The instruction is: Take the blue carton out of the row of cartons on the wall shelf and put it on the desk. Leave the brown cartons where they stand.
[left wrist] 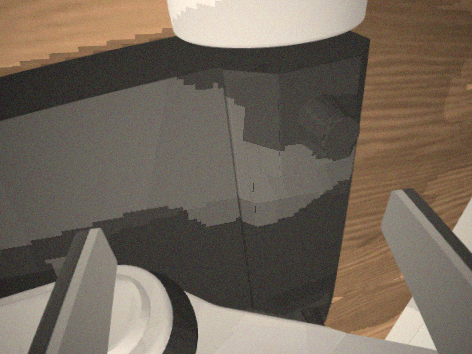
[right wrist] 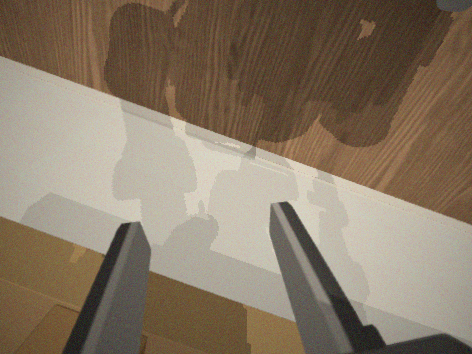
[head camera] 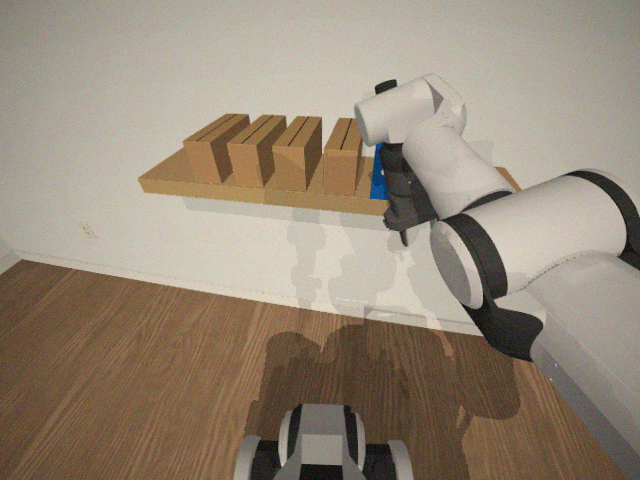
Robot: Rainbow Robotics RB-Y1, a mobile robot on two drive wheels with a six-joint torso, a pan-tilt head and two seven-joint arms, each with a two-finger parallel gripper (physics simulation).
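Places are measured from the robot's base along level axes (x down, y back, z left), in centimetres.
Pixels of known places: left gripper, fingertip midpoint: (left wrist: 250, 227); right gripper, fingertip midpoint: (right wrist: 209, 226) (head camera: 420, 238).
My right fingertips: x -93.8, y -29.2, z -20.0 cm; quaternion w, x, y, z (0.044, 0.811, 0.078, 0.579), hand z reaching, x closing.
Note:
Ahead of a thing's pixels: the offset from my right fingertips to its top centre. Level surfaces: height alone.
The blue carton @[dy -27.4, dx -11.6, dz +2.5 cm] (head camera: 378, 178) stands on the wall shelf (head camera: 248, 194) (right wrist: 200, 299), partly hidden behind my right gripper and arm in the head view; it does not show in the right wrist view. Brown cartons @[dy -36.0, dx -11.6, dz +51.2 cm] (head camera: 204, 161) @[dy -33.9, dx -11.6, dz +38.8 cm] (head camera: 248, 164) @[dy -32.0, dx -11.6, dz +27.2 cm] (head camera: 290, 167) @[dy -29.9, dx -11.6, dz +14.3 cm] (head camera: 339, 171) stand in a row to its left in the picture. My right gripper (head camera: 404, 238) (right wrist: 209, 226) is part open and empty, pointing down, its tips by the shelf's front edge in the head view. My left gripper (left wrist: 250, 227) is open and empty, away from the shelf. The desk does not show.
My right arm (head camera: 532, 232) covers the right part of the shelf in the head view. The white wall (head camera: 155, 232) (right wrist: 65, 160) meets the wooden floor @[dx +93.6 cm] (head camera: 129, 351) (right wrist: 210, 65) below the shelf. The robot's own dark base (left wrist: 125, 165) fills much of the left wrist view.

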